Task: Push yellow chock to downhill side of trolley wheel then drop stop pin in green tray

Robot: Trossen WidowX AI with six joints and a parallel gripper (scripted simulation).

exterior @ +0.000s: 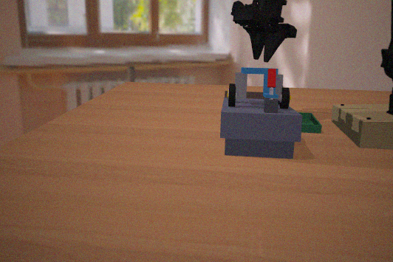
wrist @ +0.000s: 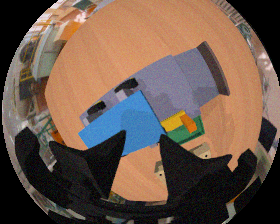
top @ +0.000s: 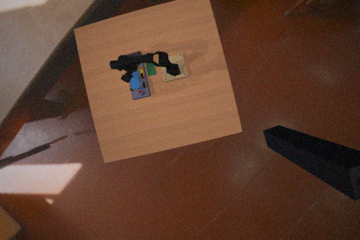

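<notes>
Right now the red-headed stop pin is 15 cm to the left of my gripper tip and 4 cm below it. The rest, counted from my gripper tip: yellow chock (5 cm behind, 3 cm to the right, 8 cm below); trolley (1 cm ahead, 5 cm to the left, 6 cm below).
</notes>
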